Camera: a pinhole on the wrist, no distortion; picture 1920 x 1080 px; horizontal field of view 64.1 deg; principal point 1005.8 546.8 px. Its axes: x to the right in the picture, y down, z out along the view. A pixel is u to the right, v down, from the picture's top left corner.
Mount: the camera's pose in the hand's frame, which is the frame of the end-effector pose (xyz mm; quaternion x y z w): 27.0 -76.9 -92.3 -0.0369 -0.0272 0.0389 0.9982
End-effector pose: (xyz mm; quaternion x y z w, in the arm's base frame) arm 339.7 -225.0 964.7 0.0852 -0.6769 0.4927 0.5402
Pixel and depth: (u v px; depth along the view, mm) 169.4 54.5 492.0
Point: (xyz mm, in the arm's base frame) 329.1 -742.4 909.6
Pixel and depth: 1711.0 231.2 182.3
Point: 297.1 -302.5 1109.6
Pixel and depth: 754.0 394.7 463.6
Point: 191.6 -582.7 986.6
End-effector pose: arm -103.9 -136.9 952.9 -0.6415 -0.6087 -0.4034 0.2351
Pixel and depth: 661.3 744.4 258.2
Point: -92.9 -34.6 818.8
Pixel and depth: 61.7 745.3 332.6
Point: -64.4 -72.2 660.8
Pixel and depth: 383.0 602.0 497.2
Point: -38.3 58.5 561.0
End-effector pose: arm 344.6 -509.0 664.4 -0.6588 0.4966 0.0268 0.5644
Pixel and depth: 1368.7 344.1 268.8
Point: 539.3 -429.2 615.6
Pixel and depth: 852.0 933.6 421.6
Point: 449.3 -227.8 538.0
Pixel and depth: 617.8 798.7 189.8
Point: 400.4 -421.7 677.4
